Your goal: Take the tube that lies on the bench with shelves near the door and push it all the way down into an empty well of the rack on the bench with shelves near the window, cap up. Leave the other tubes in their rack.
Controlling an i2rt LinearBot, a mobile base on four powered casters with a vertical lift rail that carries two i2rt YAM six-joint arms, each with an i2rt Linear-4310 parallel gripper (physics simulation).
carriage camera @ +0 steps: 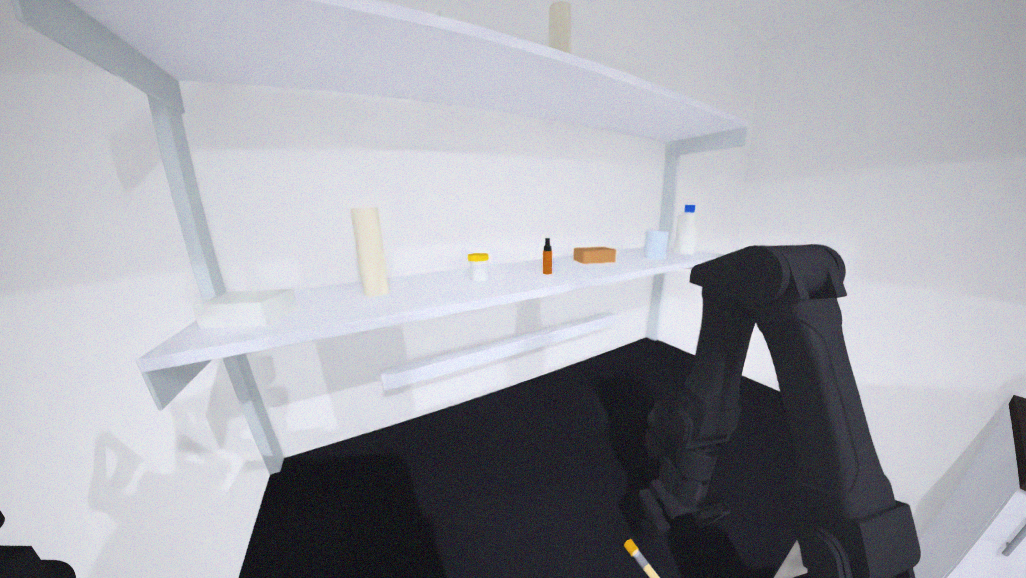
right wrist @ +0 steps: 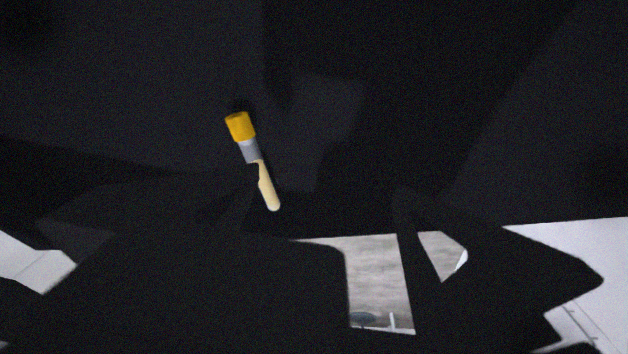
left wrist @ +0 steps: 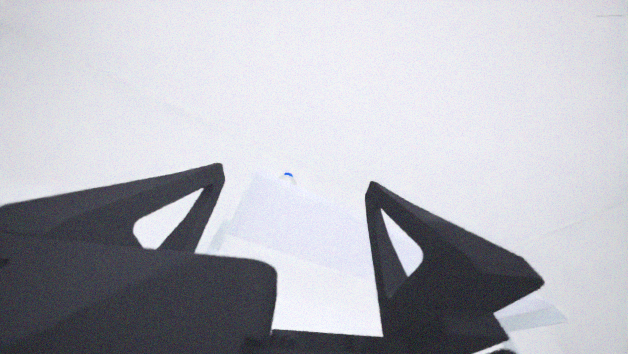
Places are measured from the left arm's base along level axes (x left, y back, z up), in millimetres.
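Pixels of known places: left gripper, fingertip midpoint: (left wrist: 297, 180); right gripper, fingertip midpoint: (carriage camera: 675, 530) (right wrist: 327, 181).
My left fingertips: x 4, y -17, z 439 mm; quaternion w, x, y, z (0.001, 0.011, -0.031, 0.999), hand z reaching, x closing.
Observation:
Ahead of a thing's pixels: the offset from my left fingertips to its top centre. "spot": to the spot under its first point. Level surfaces: height alone.
The tube {dx -603, dy -152, dz -630 mm} (carriage camera: 639, 557) (right wrist: 251, 151), with a yellow cap, grey band and pale body, lies on the black bench top {dz -649 mm} (carriage camera: 344, 502) (right wrist: 150, 100). It is cut off by the lower edge of the carriage view. My right gripper (right wrist: 327, 181) is open and empty above the bench; in the right wrist view its left finger overlaps one side of the tube, whose cap points up and left. My left gripper (left wrist: 297, 180) is open and empty, facing pale walls. The rack and the other tubes do not show.
Above the bench, a lower shelf {dz -192 mm} (carriage camera: 430, 301) holds a white box {spot: dx +46, dy -314, dz -165 mm} (carriage camera: 244, 310), a cream cylinder {spot: dx -115, dy -455, dz -100 mm} (carriage camera: 370, 251), a yellow-lidded jar {spot: dx -325, dy -543, dz -160 mm} (carriage camera: 478, 267), an amber bottle {spot: dx -500, dy -577, dz -153 mm} (carriage camera: 547, 259), a brown block {spot: dx -674, dy -699, dz -168 mm} (carriage camera: 594, 255), a light blue cup {spot: dx -902, dy -732, dz -143 mm} (carriage camera: 656, 244) and a blue-capped bottle {spot: dx -1079, dy -814, dz -116 mm} (carriage camera: 687, 233). An upper shelf (carriage camera: 430, 64) overhangs.

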